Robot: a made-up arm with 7 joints. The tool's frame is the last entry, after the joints.
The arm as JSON. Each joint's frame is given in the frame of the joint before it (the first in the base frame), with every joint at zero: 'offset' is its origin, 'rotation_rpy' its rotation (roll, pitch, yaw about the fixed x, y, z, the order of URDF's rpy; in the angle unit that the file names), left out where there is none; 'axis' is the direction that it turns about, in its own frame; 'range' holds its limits. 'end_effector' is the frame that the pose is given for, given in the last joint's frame.
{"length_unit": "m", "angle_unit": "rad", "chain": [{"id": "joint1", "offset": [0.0, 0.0, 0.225], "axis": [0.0, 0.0, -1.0], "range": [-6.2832, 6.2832]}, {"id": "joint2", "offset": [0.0, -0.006, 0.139], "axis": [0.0, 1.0, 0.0], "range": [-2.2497, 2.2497]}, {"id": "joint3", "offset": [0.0, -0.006, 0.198], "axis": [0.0, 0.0, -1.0], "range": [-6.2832, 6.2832]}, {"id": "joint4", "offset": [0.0, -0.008, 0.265], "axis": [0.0, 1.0, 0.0], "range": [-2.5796, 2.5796]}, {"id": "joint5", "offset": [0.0, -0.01, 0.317], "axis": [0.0, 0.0, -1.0], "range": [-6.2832, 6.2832]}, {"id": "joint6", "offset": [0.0, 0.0, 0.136], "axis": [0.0, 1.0, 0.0], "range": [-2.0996, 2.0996]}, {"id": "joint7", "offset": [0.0, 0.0, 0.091], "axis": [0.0, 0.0, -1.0], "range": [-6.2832, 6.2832]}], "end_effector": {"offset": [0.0, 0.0, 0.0], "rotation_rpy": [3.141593, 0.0, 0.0]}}
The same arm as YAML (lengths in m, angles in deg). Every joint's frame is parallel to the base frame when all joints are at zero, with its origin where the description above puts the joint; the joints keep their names.
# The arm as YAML. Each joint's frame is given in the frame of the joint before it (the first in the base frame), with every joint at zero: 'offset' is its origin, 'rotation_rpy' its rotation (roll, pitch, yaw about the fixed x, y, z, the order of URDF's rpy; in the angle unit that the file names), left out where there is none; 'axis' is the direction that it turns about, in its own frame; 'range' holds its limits. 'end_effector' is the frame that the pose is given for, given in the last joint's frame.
length_unit: m
angle_unit: deg
chain:
  - id: joint1
    offset: [0.0, 0.0, 0.225]
    axis: "-z"
    range: [-360.0, 360.0]
  - id: joint2
    offset: [0.0, -0.006, 0.139]
    axis: "+y"
    range: [-128.9, 128.9]
  - id: joint3
    offset: [0.0, -0.006, 0.198]
    axis: "-z"
    range: [-360.0, 360.0]
  - id: joint4
    offset: [0.0, -0.008, 0.265]
    axis: "+y"
    range: [-147.8, 147.8]
  - id: joint5
    offset: [0.0, -0.01, 0.317]
    axis: "-z"
    range: [-360.0, 360.0]
  - id: joint6
    offset: [0.0, 0.0, 0.136]
    axis: "+y"
    range: [-120.3, 120.3]
  - id: joint7
    offset: [0.0, 0.0, 0.091]
    axis: "-z"
    range: [-360.0, 360.0]
end_effector:
  offset: [0.0, 0.0, 0.0]
  rotation_rpy: [-180.0, 0.0, 0.0]

